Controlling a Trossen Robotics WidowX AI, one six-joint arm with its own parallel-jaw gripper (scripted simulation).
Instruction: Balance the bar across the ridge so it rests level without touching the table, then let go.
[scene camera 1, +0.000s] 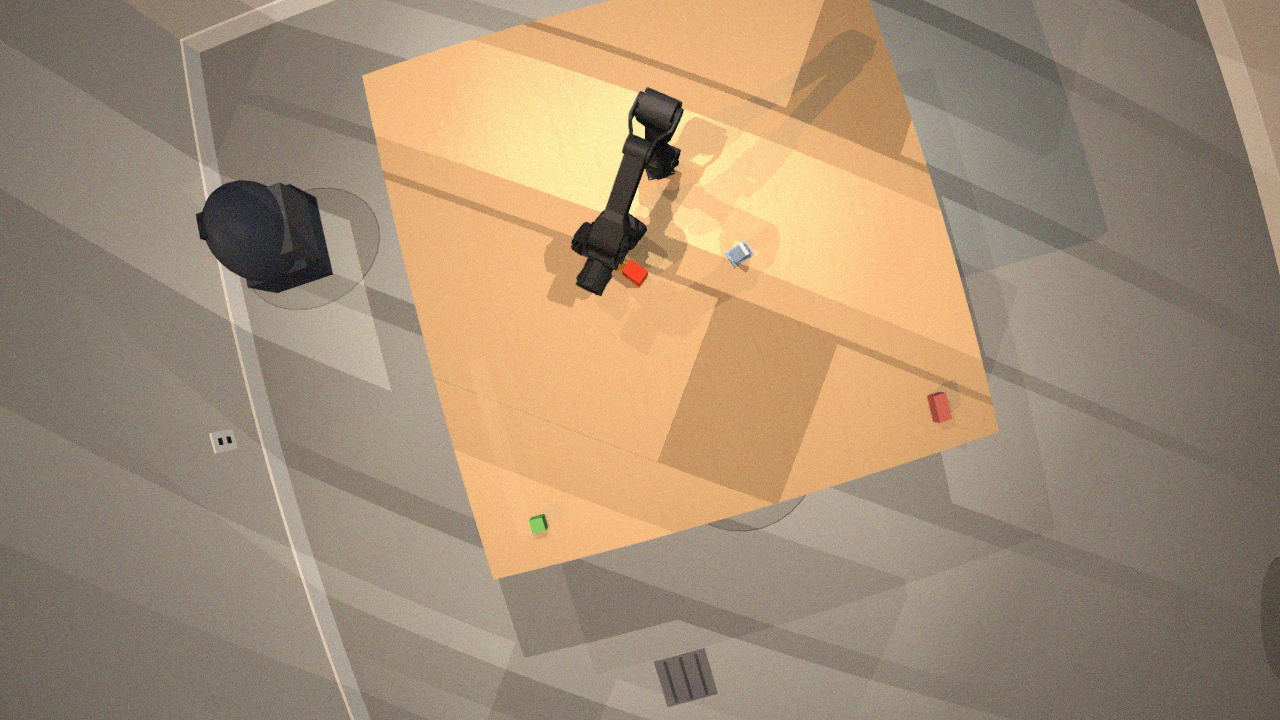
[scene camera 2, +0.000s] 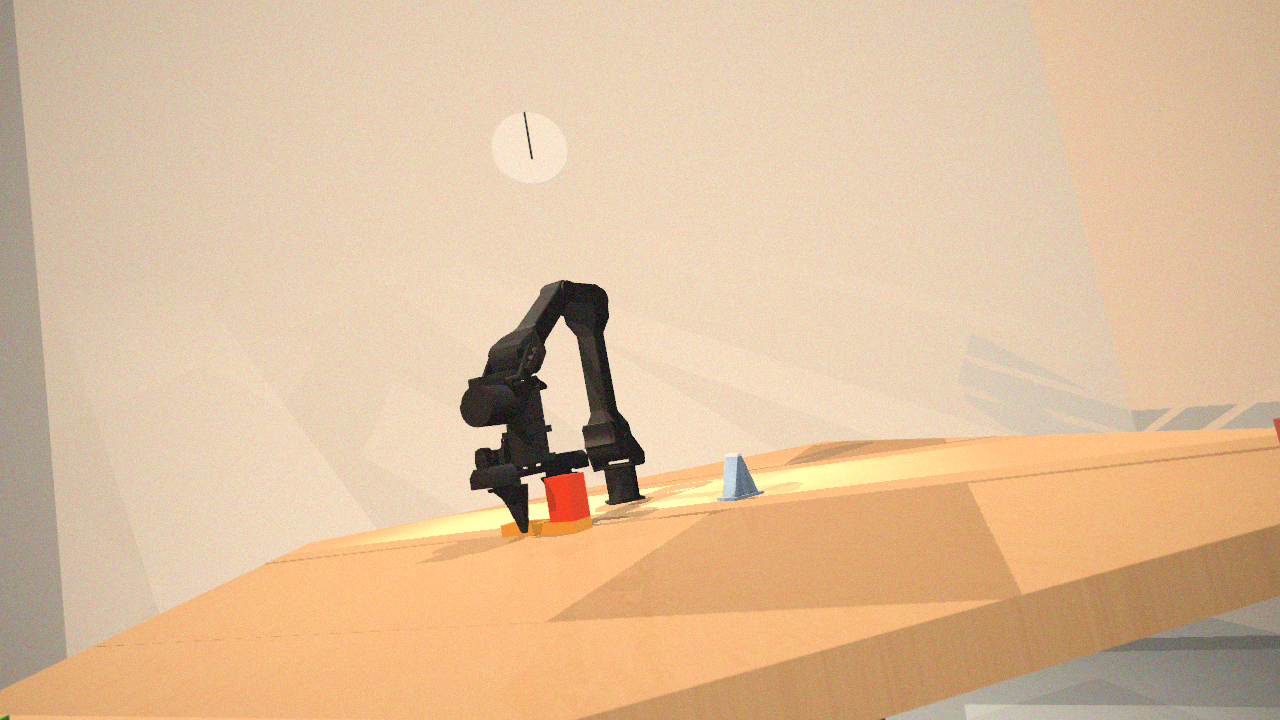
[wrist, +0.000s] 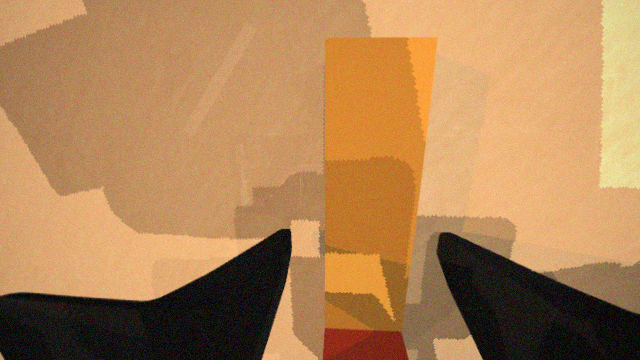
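Gripper visible in scene camera 1, scene camera 2, and the wrist view (363, 240). Same spot on the gripper: (scene camera 1: 637, 229) and (scene camera 2: 571, 451).
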